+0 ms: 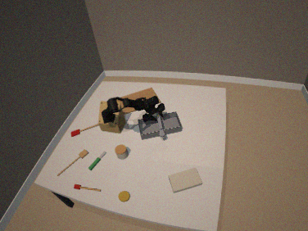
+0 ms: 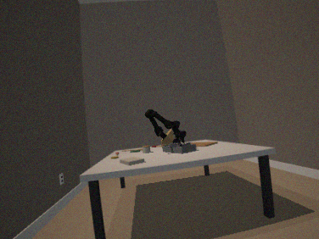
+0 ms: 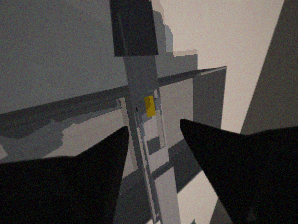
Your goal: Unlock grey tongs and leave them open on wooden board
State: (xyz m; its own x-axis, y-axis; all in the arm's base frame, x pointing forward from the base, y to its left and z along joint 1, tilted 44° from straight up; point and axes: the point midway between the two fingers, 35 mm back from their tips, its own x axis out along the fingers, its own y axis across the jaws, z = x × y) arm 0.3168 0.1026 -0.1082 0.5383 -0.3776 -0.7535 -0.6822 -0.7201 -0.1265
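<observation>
The yellow lock piece lies 2 cm behind my gripper tip, 2 cm to the left of it and 1 cm above it. Also, from my gripper tip: jar (14 cm behind, 36 cm to the right, 2 cm below); grey roasting tin (1 cm ahead, 4 cm to the right, 3 cm below); wooden board (31 cm behind, 20 cm to the left, 5 cm below).
</observation>
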